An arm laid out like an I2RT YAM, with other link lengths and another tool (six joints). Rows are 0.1 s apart.
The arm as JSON. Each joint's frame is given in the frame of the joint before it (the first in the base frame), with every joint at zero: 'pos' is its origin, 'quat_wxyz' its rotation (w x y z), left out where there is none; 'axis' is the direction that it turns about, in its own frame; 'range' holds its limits. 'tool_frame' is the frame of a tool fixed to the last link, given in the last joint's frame.
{
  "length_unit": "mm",
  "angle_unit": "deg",
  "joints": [
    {
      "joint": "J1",
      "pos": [
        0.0,
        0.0,
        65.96
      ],
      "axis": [
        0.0,
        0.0,
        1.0
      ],
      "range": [
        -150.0,
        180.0
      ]
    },
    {
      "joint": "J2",
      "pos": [
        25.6,
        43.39,
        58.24
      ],
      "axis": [
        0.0,
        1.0,
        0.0
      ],
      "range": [
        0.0,
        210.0
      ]
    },
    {
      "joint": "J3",
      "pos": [
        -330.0,
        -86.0,
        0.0
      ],
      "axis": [
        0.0,
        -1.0,
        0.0
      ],
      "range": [
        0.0,
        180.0
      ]
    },
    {
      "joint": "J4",
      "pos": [
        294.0,
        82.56,
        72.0
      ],
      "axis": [
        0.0,
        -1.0,
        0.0
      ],
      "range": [
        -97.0,
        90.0
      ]
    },
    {
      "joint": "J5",
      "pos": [
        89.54,
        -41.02,
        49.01
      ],
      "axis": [
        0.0,
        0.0,
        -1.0
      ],
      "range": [
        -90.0,
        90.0
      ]
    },
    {
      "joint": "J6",
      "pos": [
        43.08,
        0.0,
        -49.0
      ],
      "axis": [
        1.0,
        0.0,
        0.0
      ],
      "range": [
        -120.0,
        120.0
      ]
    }
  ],
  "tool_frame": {
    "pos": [
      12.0,
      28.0,
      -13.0
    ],
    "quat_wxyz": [
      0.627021,
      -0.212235,
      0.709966,
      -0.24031
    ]
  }
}
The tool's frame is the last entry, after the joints.
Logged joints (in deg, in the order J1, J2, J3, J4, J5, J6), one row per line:
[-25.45, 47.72, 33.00, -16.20, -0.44, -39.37]
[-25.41, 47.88, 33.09, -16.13, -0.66, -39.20]
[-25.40, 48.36, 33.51, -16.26, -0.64, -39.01]
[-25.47, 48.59, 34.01, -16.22, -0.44, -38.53]
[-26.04, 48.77, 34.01, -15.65, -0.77, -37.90]
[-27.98, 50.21, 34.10, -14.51, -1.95, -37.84]
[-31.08, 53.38, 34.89, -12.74, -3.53, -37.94]
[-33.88, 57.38, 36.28, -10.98, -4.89, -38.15]
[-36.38, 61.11, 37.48, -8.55, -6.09, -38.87]
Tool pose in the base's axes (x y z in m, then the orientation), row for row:
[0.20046, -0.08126, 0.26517, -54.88, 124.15, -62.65]
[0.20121, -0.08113, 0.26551, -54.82, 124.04, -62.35]
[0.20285, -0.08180, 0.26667, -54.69, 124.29, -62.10]
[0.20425, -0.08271, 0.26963, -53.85, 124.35, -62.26]
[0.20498, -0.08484, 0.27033, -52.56, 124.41, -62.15]
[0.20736, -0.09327, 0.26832, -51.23, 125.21, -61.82]
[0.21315, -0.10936, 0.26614, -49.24, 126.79, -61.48]
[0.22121, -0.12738, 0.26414, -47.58, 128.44, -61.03]
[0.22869, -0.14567, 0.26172, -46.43, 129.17, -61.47]
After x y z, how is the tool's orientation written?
As a rotation vector, in degrees.
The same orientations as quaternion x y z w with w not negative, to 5 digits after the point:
[-0.35417, 0.80120, -0.40431, 0.26304]
[-0.35414, 0.80131, -0.40279, 0.26505]
[-0.35322, 0.80273, -0.40107, 0.26458]
[-0.34807, 0.80377, -0.40243, 0.26616]
[-0.34040, 0.80573, -0.40251, 0.27001]
[-0.33169, 0.81067, -0.40025, 0.26942]
[-0.31809, 0.81906, -0.39716, 0.26501]
[-0.30646, 0.82726, -0.39309, 0.25923]
[-0.29847, 0.83036, -0.39516, 0.25547]

